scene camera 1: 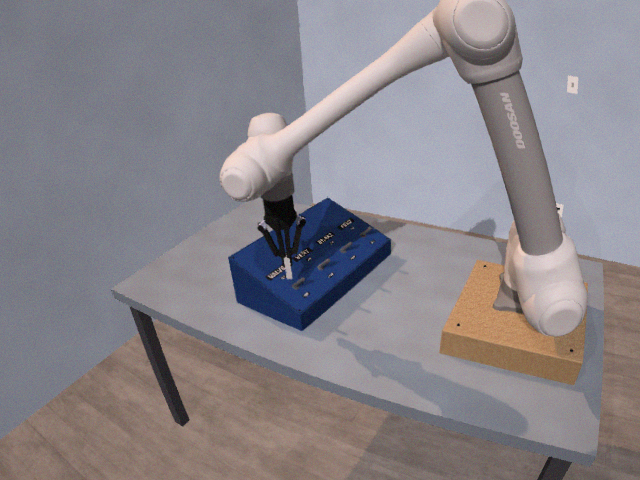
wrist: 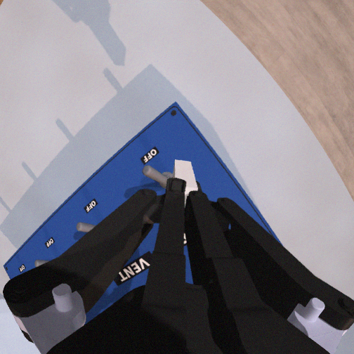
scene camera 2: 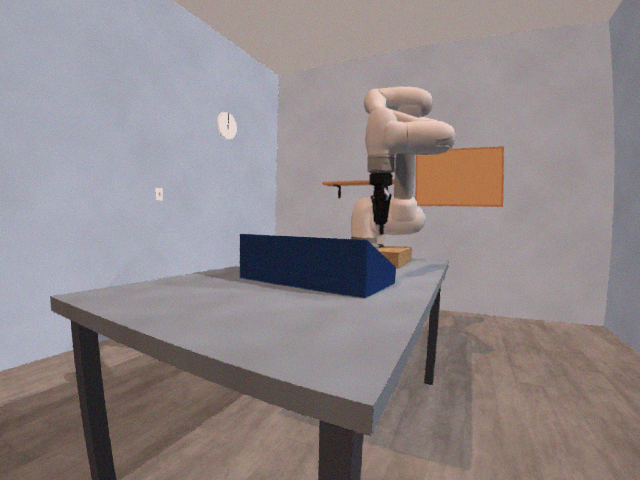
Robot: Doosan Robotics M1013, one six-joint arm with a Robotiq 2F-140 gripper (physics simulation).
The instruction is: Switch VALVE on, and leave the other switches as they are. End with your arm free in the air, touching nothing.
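Places are measured from the arm's base along level axes (x ahead, y right, z down), in metres.
Pixels of known places: gripper, fingertip midpoint: (scene camera 1: 289,276) (scene camera 2: 379,243).
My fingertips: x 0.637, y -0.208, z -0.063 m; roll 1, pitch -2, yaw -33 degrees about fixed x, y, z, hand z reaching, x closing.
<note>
Behind a point stands the place of what it marks.
A blue sloped panel (scene camera 1: 261,299) {x 0.727, y -0.233, z 0.021 m} (scene camera 2: 305,263) {x 0.805, y -0.011, z -0.003 m} (wrist: 117,187) stands on the table, with a row of grey lever switches. The VALVE lever (scene camera 1: 298,283) {x 0.626, y -0.185, z -0.029 m} (wrist: 154,175) is at the near left end and leans toward its OFF label (wrist: 149,155). The VALVE label (scene camera 1: 275,272) {x 0.709, y -0.169, z -0.037 m} is partly covered by the fingers. My gripper (scene camera 1: 288,269) {x 0.637, y -0.208, z -0.063 m} (scene camera 2: 381,231) {x 0.637, y -0.208, z -0.063 m} (wrist: 180,173) is shut and empty, pointing down. Its pale fingertips are right beside the VALVE lever's base, on the side away from OFF; I cannot tell whether they touch. The VENT lever (scene camera 1: 324,264) {x 0.602, y -0.067, z -0.029 m} (wrist: 86,227) also leans toward OFF.
The BRAKE lever (scene camera 1: 346,248) {x 0.583, y 0.051, z -0.025 m} and FEED lever (scene camera 1: 367,231) {x 0.558, y 0.169, z -0.032 m} stand farther along the panel and lean the same way. The arm's base sits on a wooden block (scene camera 1: 465,341) {x 0.138, y -0.221, z 0.018 m} on the grey table (scene camera 1: 206,320) {x 0.876, y -0.329, z 0.079 m} (scene camera 2: 232,320) {x 1.157, y -0.007, z 0.079 m}. Walls stand beyond the table.
</note>
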